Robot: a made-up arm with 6 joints. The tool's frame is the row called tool. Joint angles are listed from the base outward.
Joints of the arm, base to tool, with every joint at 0 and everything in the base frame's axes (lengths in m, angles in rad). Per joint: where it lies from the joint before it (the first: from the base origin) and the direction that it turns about. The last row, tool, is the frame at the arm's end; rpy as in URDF.
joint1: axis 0 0 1 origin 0 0 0.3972
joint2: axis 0 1 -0.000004 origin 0 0 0
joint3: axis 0 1 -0.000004 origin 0.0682 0 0.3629
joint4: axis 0 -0.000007 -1 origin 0.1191 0 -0.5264
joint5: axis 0 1 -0.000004 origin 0 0 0
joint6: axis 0 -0.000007 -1 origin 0.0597 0 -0.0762
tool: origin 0 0 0 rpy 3.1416 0 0
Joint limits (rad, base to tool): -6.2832..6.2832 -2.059..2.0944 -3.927..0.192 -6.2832..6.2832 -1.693..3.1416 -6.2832..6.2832
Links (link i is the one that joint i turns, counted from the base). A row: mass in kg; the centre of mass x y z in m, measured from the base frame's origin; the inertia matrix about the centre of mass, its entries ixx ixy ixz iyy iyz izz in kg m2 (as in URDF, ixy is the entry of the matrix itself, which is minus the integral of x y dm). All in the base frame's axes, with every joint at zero. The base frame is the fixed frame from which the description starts. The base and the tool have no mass.
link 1: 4.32; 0.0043 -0.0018 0.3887; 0.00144 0 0 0.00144 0 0.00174
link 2: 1.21; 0.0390 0.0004 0.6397; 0.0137 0 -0.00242 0.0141 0 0.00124
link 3: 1.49; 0.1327 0.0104 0.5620; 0.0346 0 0.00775 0.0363 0 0.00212
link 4: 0.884; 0.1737 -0.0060 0.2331; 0.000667 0 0 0.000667 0 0.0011
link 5: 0.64; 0.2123 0.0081 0.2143; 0.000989 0 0.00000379 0.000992 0 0.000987
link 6: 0.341; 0.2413 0.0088 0.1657; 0.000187 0 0 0.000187 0 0.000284
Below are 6 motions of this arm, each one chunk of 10 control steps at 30 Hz.
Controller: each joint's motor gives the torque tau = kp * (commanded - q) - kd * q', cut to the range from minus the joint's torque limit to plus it. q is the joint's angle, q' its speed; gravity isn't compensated. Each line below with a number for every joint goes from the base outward.
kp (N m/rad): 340 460 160 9 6.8 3.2
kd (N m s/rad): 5.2 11 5.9 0.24 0.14 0.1
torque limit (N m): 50 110 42 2.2 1.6 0.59
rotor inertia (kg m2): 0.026 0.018 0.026 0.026 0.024 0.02
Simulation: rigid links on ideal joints. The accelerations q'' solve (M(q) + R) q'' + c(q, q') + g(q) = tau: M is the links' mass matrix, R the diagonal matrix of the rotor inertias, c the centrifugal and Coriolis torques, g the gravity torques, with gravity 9.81 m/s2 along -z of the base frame. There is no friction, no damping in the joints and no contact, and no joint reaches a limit. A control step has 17 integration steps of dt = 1/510 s. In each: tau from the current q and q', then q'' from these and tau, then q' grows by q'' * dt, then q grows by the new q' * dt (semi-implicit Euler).
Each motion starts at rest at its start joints. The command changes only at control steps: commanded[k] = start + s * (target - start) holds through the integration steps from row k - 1 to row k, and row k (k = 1, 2, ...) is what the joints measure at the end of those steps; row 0 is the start. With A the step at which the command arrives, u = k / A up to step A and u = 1 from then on. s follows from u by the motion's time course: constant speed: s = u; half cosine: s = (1 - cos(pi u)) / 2; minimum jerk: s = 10 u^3 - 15 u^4 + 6 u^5; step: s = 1 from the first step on.
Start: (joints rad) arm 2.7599 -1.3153 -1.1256 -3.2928 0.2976 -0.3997
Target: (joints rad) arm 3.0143 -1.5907 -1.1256 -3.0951 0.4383 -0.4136
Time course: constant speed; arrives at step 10
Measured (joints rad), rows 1 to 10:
1: 2.7756 -1.3330 -1.1064 -3.2905 0.2992 -0.3999
2: 2.8079 -1.3657 -1.0770 -3.2807 0.2923 -0.4004
3: 2.8403 -1.3987 -1.0582 -3.2607 0.2731 -0.4007
4: 2.8657 -1.4282 -1.0541 -3.2324 0.2498 -0.4009
5: 2.8879 -1.4568 -1.0599 -3.2008 0.2352 -0.4013
6: 2.9113 -1.4867 -1.0706 -3.1704 0.2384 -0.4020
7: 2.9368 -1.5186 -1.0828 -3.1442 0.2621 -0.4033
8: 2.9630 -1.5514 -1.0954 -3.1232 0.3028 -0.4052
9: 2.9889 -1.5839 -1.1075 -3.1066 0.3534 -0.4079
10: 3.0142 -1.6155 -1.1182 -3.0927 0.4055 -0.4112

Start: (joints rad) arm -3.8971 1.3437 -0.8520 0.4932 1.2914 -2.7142
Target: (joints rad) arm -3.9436 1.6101 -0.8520 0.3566 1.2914 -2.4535
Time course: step
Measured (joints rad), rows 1 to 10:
1: -3.9186 1.4459 -0.9255 0.4741 1.3138 -2.6926
2: -3.9541 1.5890 -1.0052 0.4348 1.3003 -2.6392
3: -3.9667 1.6630 -0.9949 0.3900 1.2161 -2.5702
4: -3.9506 1.6759 -0.9221 0.3506 1.1160 -2.4987
5: -3.9349 1.6663 -0.8473 0.3232 1.0641 -2.4341
6: -3.9361 1.6569 -0.8039 0.3105 1.0848 -2.3841
7: -3.9439 1.6518 -0.7962 0.3126 1.1646 -2.3540
8: -3.9466 1.6473 -0.8135 0.3264 1.2671 -2.3455
9: -3.9444 1.6402 -0.8430 0.3462 1.3531 -2.3569
10: -3.9425 1.6307 -0.8746 0.3661 1.3958 -2.3831

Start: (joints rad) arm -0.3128 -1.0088 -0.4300 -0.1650 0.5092 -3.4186
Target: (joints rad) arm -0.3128 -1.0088 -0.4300 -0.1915 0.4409 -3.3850
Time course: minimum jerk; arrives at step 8
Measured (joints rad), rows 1 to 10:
1: -0.3128 -1.0124 -0.4187 -0.1650 0.5091 -3.4186
2: -0.3127 -1.0139 -0.3961 -0.1653 0.5126 -3.4180
3: -0.3127 -1.0093 -0.3713 -0.1665 0.5230 -3.4160
4: -0.3127 -1.0024 -0.3483 -0.1696 0.5405 -3.4119
5: -0.3128 -0.9976 -0.3296 -0.1747 0.5614 -3.4055
6: -0.3129 -0.9960 -0.3175 -0.1813 0.5802 -3.3970
7: -0.3130 -0.9966 -0.3132 -0.1878 0.5911 -3.3873
8: -0.3129 -0.9982 -0.3160 -0.1928 0.5906 -3.3779
9: -0.3129 -1.0000 -0.3239 -0.1951 0.5779 -3.3703
10: -0.3129 -1.0020 -0.3342 -0.1950 0.5547 -3.3655

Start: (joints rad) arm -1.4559 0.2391 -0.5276 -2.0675 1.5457 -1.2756
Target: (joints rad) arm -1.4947 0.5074 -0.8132 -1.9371 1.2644 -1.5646
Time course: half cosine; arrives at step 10
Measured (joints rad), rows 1 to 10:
1: -1.4561 0.2507 -0.5293 -2.0680 1.5437 -1.2763
2: -1.4576 0.2766 -0.5324 -2.0667 1.5322 -1.2799
3: -1.4614 0.3116 -0.5400 -2.0583 1.5044 -1.2895
4: -1.4677 0.3533 -0.5570 -2.0389 1.4578 -1.3084
5: -1.4753 0.3990 -0.5854 -2.0089 1.3952 -1.3388
6: -1.4830 0.4447 -0.6241 -1.9732 1.3240 -1.3813
7: -1.4893 0.4860 -0.6683 -1.9391 1.2542 -1.4341
8: -1.4938 0.5189 -0.7120 -1.9136 1.1960 -1.4933
9: -1.4961 0.5405 -0.7489 -1.9010 1.1577 -1.5530
10: -1.4965 0.5488 -0.7736 -1.9021 1.1439 -1.6061

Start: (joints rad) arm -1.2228 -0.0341 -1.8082 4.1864 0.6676 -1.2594
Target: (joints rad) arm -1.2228 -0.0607 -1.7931 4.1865 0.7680 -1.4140
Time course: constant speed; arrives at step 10
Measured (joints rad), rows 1 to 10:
1: -1.2228 -0.0354 -1.7980 4.1867 0.6684 -1.2606
2: -1.2228 -0.0329 -1.7811 4.1877 0.6693 -1.2646
3: -1.2227 -0.0258 -1.7628 4.1895 0.6705 -1.2725
4: -1.2227 -0.0172 -1.7433 4.1917 0.6724 -1.2849
5: -1.2227 -0.0093 -1.7237 4.1941 0.6751 -1.3011
6: -1.2227 -0.0036 -1.7061 4.1963 0.6787 -1.3204
7: -1.2228 -0.0007 -1.6923 4.1981 0.6834 -1.3416
8: -1.2228 -0.0011 -1.6838 4.1993 0.6895 -1.3633
9: -1.2227 -0.0044 -1.6808 4.1998 0.6977 -1.3845
10: -1.2227 -0.0103 -1.6829 4.1996 0.7086 -1.4045

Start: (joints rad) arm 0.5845 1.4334 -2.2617 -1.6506 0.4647 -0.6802
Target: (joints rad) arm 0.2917 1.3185 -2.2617 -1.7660 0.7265 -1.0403
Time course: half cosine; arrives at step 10
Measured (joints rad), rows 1 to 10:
1: 0.5838 1.4403 -2.2629 -1.6509 0.4655 -0.6811
2: 0.5800 1.4488 -2.2501 -1.6530 0.4683 -0.6853
3: 0.5689 1.4556 -2.2253 -1.6592 0.4731 -0.6963
4: 0.5460 1.4597 -2.1958 -1.6715 0.4809 -0.7177
5: 0.5082 1.4597 -2.1677 -1.6901 0.4950 -0.7524
6: 0.4551 1.4542 -2.1462 -1.7130 0.5205 -0.8012
7: 0.3905 1.4429 -2.1351 -1.7368 0.5620 -0.8626
8: 0.3217 1.4267 -2.1361 -1.7572 0.6218 -0.9322
9: 0.2580 1.4074 -2.1485 -1.7705 0.6978 -1.0031
10: 0.2084 1.3878 -2.1695 -1.7746 0.7825 -1.0666

